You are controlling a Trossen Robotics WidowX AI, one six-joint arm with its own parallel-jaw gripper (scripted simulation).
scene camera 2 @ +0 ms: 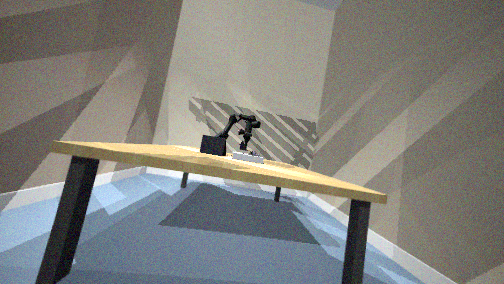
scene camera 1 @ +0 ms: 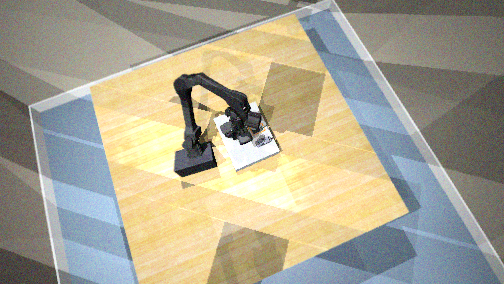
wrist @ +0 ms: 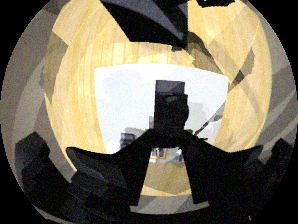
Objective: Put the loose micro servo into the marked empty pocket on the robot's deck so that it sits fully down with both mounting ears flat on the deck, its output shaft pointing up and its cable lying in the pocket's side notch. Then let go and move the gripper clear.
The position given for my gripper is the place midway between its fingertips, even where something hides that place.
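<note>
There's a dark micro servo (wrist: 171, 111) that I can see, and my gripper (wrist: 166, 132) is there too.
</note>
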